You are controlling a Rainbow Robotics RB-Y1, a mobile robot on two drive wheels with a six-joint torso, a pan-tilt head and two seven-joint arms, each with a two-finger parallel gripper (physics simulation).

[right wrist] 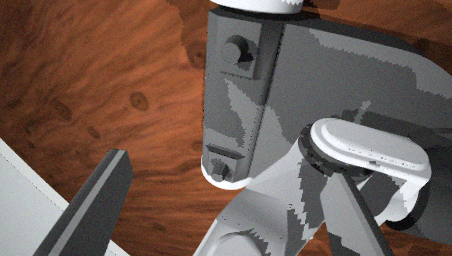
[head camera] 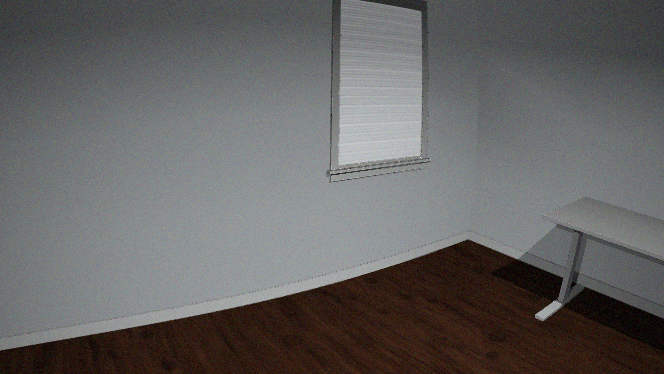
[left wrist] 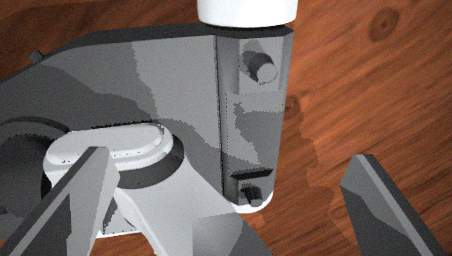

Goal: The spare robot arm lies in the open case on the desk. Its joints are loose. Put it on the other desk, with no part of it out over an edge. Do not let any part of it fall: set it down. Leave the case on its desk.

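Frame: origin at the robot's base, x ahead, y right, z down, level; millimetres.
Seen in the pictures: left gripper, fingertip midpoint: [left wrist: 228, 166]; right gripper, fingertip midpoint: [right wrist: 230, 174].
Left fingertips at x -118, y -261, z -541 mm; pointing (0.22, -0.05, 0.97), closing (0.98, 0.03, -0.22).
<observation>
A point is followed by its place in that frame.
Part of a desk [head camera: 615, 220] @(x 2010, y 1831, z -721 mm) with a pale grey top and a white leg shows at the right of the head view; its right part is cut off. The orange case and the spare arm do not show in the head view. My left gripper [left wrist: 228, 166] @(x -118, y -261, z -541 mm) is open, its fingers wide apart, with nothing held between them. My right gripper [right wrist: 230, 174] @(x -85, y 227, z -546 mm) is also open and wide, with nothing held. Both point down over the floor, beside my own grey and white body parts.
The brown wood floor [head camera: 320, 330] @(x 2091, y -72, z -1 mm) runs to a grey wall [head camera: 200, 150] @(x 2247, y -766, z -1052 mm) with a window [head camera: 380, 90] @(x 2957, y 302, z -1355 mm). A room corner is left of the desk. A pale surface [right wrist: 25, 210] @(x 1733, y -1530, z -282 mm), not identifiable, shows at the lower left of the right wrist view.
</observation>
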